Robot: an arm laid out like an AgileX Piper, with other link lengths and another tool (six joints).
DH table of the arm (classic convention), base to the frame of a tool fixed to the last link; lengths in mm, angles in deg. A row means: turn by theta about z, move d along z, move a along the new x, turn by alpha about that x. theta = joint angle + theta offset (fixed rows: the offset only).
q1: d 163.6  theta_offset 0  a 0  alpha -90
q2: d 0  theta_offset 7.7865  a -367.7  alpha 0
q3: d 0  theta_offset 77.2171  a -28.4  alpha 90
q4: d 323.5  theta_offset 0  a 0  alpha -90
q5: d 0  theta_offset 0  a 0  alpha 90
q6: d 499.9  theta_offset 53  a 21.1  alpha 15.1
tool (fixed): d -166.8  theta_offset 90  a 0  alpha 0
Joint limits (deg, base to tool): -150..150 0..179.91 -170..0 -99.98..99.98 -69.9..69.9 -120..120
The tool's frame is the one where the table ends.
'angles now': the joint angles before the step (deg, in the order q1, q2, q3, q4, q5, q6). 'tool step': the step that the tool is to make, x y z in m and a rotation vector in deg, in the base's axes. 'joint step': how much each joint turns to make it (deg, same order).
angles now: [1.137, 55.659, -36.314, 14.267, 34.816, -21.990]
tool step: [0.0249, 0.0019, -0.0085, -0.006, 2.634, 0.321]
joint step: [-0.012, 6.690, -3.958, 0.454, -0.012, -0.609]
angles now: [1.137, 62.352, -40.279, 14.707, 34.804, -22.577]
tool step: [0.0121, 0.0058, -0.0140, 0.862, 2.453, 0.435]
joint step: [-0.008, 4.453, -1.696, 1.831, -0.119, -1.349]
